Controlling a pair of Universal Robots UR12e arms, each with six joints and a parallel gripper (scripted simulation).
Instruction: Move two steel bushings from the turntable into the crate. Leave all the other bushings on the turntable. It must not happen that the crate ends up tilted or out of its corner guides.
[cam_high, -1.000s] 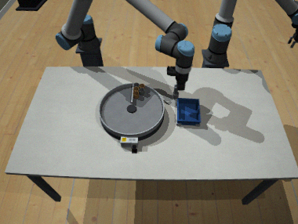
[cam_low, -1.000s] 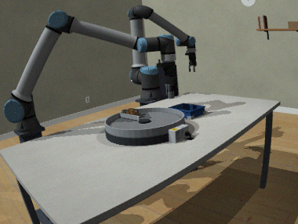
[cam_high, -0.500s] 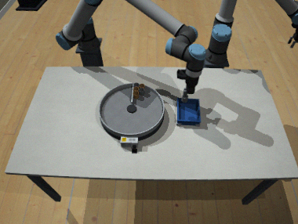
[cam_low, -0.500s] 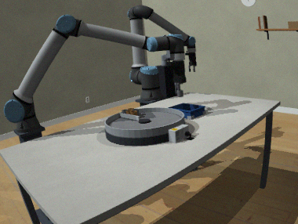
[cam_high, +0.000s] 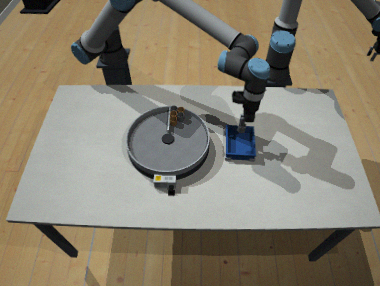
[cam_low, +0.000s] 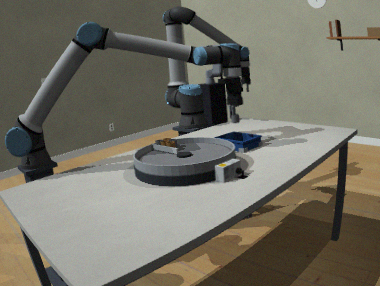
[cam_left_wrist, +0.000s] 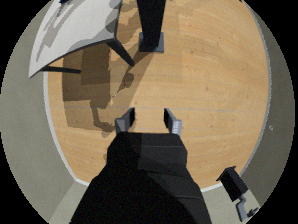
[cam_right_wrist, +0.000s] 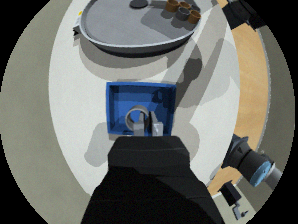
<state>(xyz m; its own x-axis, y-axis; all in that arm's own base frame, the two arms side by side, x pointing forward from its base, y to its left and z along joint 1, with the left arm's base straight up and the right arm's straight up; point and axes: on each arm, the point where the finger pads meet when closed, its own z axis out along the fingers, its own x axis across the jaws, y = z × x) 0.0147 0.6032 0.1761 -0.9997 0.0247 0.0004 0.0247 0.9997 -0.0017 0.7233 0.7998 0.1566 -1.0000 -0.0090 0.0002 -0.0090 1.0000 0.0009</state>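
Right now my right hand is 13 cm above the blue crate, 2 cm short of it and 1 cm to the right of it.
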